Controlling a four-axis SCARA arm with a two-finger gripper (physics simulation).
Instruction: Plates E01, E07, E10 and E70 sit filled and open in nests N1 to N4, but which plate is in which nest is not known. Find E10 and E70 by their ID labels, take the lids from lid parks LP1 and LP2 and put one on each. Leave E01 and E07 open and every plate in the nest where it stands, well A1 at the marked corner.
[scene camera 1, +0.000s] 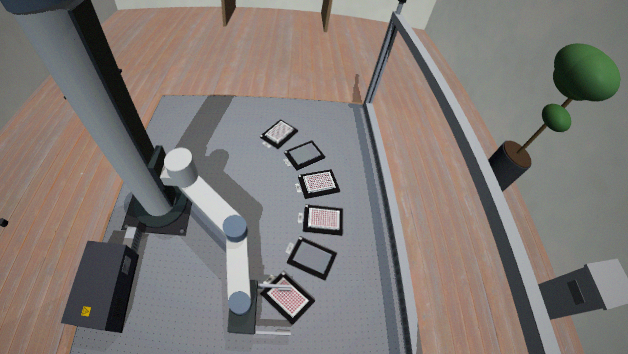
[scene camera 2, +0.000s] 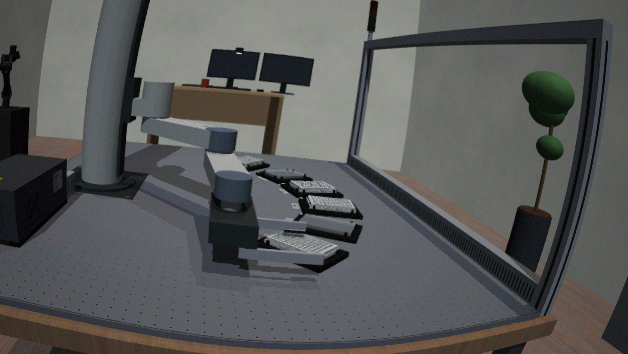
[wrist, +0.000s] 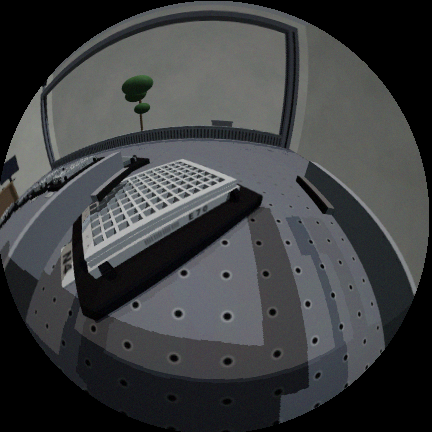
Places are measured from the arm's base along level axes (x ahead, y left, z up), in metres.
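Pixels of known places: gripper, fingertip midpoint: (scene camera 1: 290, 309) (scene camera 2: 313, 241) (wrist: 212, 157); arm's base at its link origin: (scene camera 1: 161, 203) (scene camera 2: 101, 184).
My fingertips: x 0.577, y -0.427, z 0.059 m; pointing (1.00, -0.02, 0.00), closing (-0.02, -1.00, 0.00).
For each thing: its middle in the pictures, then the offset to it from my fingertips. "spot": a spot on its surface instead. Level surfaces: height alone.
- open plate at the middle of its body: (wrist: 150, 193) (scene camera 2: 301, 244) (scene camera 1: 287, 297) dy +0.051, dx -0.009, dz -0.027 m
- dark control box at a spot on its surface: (scene camera 2: 30, 192) spot: dy -0.050, dx -0.612, dz +0.045 m
- perforated table at its surface level: dz -0.046 m
An open plate (scene camera 1: 287, 297) (scene camera 2: 300, 243) (wrist: 150, 205) with a white well grid sits in the near nest (scene camera 1: 293, 318) (scene camera 2: 341, 257) (wrist: 170, 255), tagged N4; its side label reads E70 in the wrist view. Three more open plates (scene camera 1: 324, 218) (scene camera 1: 318, 182) (scene camera 1: 279, 132) sit in nests further along the arc, their IDs unreadable. Clear lids (scene camera 1: 311, 257) (scene camera 1: 304, 155) lie on two black parks; which is LP1 cannot be read. My gripper (scene camera 1: 290, 309) (scene camera 2: 315, 242) (wrist: 212, 157) is open and empty, skewed to the N4 plate, one finger over its label-tag side, the other beyond its near side.
The arm's column (scene camera 1: 112, 125) (scene camera 2: 107, 100) stands at the left, with a dark control box (scene camera 1: 102, 285) (scene camera 2: 30, 192) beside it. A framed screen (scene camera 1: 390, 215) (scene camera 2: 440, 220) runs along the right edge of the perforated table (scene camera 1: 165, 310) (scene camera 2: 150, 290). The neighbouring lid park lies close to N4.
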